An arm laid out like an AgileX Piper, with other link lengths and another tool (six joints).
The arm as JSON. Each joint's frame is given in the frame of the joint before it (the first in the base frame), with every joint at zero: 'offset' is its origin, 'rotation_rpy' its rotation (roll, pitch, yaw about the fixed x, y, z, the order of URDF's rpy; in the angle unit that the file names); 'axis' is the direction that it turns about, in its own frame. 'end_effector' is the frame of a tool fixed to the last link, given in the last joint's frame.
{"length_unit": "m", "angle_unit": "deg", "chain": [
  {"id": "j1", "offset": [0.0, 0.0, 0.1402], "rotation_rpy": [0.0, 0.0, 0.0], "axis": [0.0, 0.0, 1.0]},
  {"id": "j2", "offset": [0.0, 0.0, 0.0], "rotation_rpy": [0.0, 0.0, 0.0], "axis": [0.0, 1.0, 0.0]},
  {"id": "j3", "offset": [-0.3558, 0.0, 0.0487], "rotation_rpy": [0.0, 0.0, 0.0], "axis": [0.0, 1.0, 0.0]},
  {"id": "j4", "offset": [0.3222, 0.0, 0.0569], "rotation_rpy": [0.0, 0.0, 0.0], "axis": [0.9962, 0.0, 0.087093]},
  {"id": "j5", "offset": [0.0, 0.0, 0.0], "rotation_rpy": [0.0, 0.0, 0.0], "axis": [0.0, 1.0, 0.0]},
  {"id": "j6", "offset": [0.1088, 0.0, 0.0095], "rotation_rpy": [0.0, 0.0, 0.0], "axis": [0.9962, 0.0, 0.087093]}
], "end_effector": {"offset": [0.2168, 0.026, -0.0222], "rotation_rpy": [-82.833, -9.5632, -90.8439]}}
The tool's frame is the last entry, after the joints.
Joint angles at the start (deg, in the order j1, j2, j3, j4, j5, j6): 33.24 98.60 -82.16 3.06 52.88 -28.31
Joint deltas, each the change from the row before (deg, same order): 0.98 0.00 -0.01 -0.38 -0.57 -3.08; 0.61 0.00 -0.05 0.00 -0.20 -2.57; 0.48 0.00 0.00 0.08 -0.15 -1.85; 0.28 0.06 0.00 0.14 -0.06 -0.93; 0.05 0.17 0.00 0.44 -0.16 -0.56; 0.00 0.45 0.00 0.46 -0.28 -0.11; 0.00 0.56 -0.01 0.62 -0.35 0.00; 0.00 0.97 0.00 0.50 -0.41 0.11
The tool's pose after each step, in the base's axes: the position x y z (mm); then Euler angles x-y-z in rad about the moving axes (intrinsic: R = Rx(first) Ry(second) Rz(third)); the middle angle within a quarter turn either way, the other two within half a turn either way. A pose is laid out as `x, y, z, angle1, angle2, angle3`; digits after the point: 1 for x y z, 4 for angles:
427.0, 307.6, 137.1, -2.8010, 0.3603, 0.2105
426.1, 311.1, 137.7, -2.7941, 0.3585, 0.1538
424.8, 314.2, 138.0, -2.7884, 0.3559, 0.1129
423.7, 316.4, 137.6, -2.7850, 0.3525, 0.0929
423.1, 318.6, 136.3, -2.7799, 0.3482, 0.0856
423.1, 321.2, 132.8, -2.7768, 0.3423, 0.0882
422.9, 324.8, 128.4, -2.7724, 0.3349, 0.0943
423.1, 327.9, 120.3, -2.7737, 0.3240, 0.1036

